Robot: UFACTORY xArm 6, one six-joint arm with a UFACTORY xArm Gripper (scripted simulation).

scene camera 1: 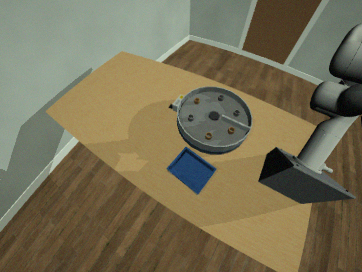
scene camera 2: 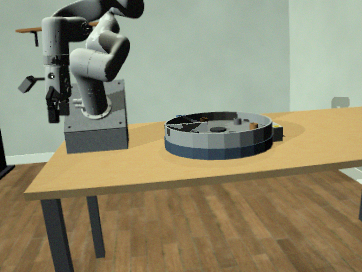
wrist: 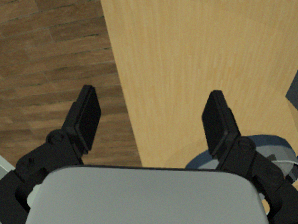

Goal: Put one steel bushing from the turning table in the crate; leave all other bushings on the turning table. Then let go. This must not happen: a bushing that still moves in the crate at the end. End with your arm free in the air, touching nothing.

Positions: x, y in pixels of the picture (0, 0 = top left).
Scene:
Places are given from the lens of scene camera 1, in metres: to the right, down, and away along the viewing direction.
blue crate (scene camera 1: 193, 170): 0.06, 0.17, 0.68
grey turning table (scene camera 1: 204, 121): 0.13, -0.08, 0.76

